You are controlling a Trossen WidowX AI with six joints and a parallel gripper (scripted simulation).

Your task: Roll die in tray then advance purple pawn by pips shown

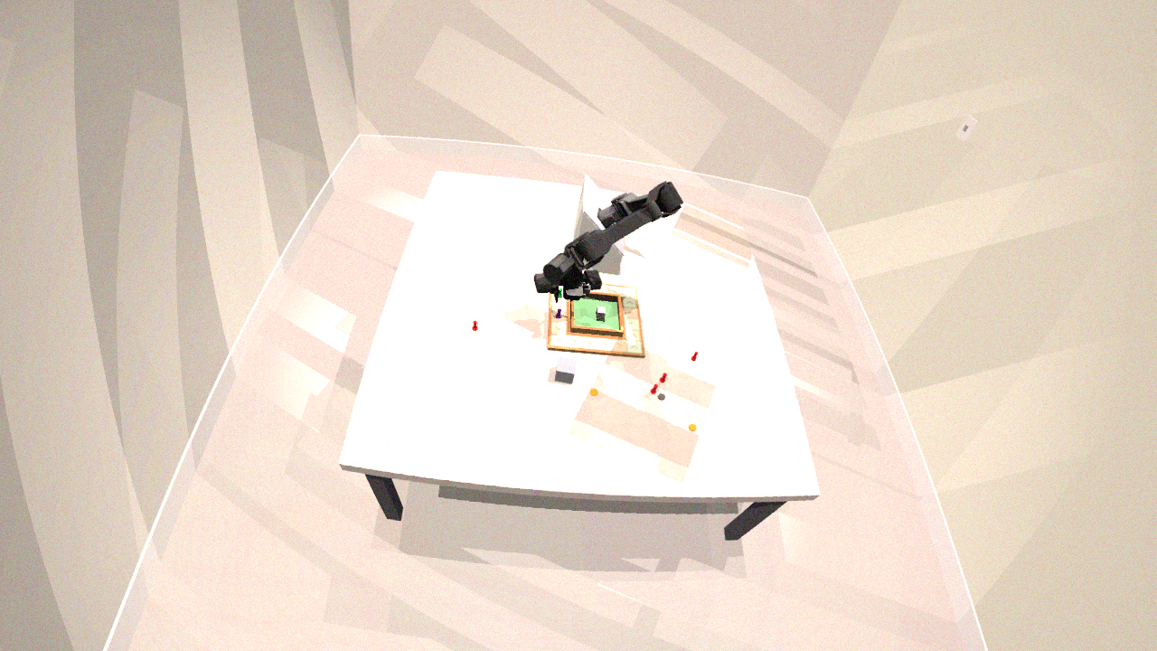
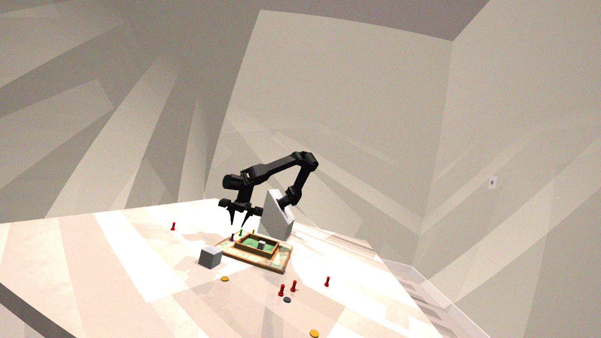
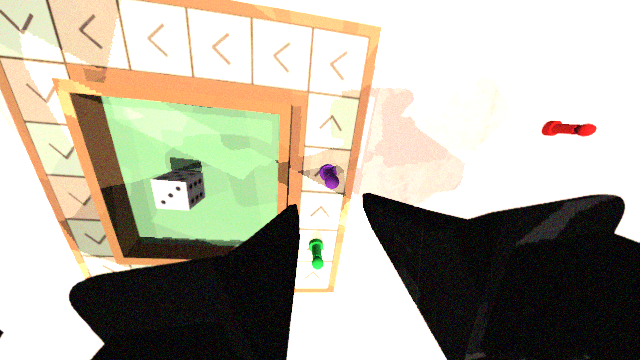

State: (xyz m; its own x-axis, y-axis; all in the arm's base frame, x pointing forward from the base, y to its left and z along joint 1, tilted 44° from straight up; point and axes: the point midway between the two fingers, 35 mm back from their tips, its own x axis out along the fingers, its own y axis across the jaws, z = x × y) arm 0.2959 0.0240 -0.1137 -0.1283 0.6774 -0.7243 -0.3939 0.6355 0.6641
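Right now my gripper tip is 10 mm to the left of the purple pawn and 50 mm above it. Round my gripper tip: die: 40 mm behind, 120 mm to the left, 50 mm below; then green pawn: 80 mm behind, 20 mm to the right, 50 mm below; then green tray: 40 mm behind, 100 mm to the left, 70 mm below.
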